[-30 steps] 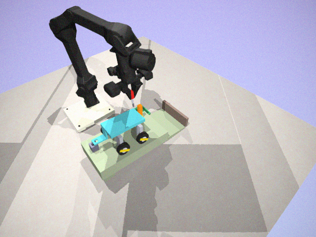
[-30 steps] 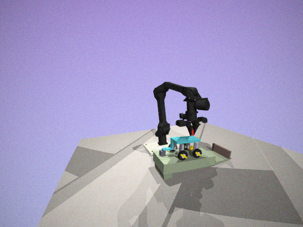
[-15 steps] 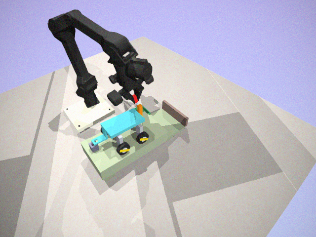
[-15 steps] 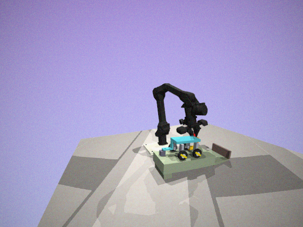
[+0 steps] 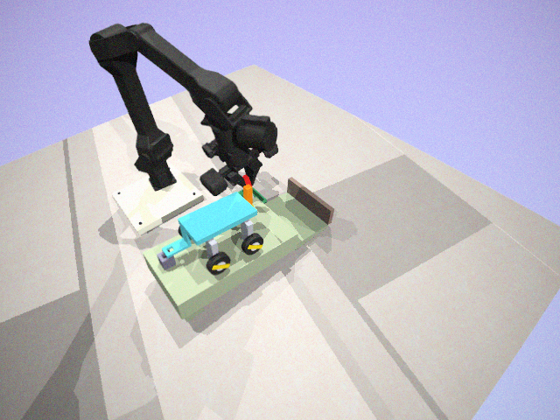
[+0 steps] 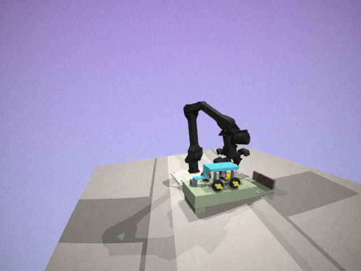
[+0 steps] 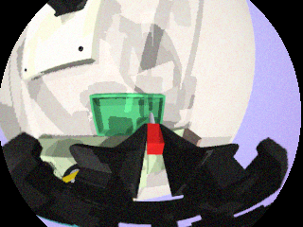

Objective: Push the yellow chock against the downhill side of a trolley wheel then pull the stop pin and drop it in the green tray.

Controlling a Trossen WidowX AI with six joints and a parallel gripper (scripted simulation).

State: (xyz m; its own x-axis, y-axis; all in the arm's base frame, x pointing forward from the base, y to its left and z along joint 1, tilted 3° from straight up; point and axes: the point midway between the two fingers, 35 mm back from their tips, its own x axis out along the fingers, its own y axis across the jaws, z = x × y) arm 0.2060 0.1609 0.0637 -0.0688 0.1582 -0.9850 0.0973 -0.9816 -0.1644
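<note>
Now: gripper tip right at the red-headed stop pin. Round my gripper tip: low brown wall (110 mm to the left, 100 mm ahead, 20 mm below); yellow chock (70 mm ahead, 60 mm to the right, 30 mm above); pale green ramp (130 mm to the right, 130 mm ahead, 10 mm below).
</note>
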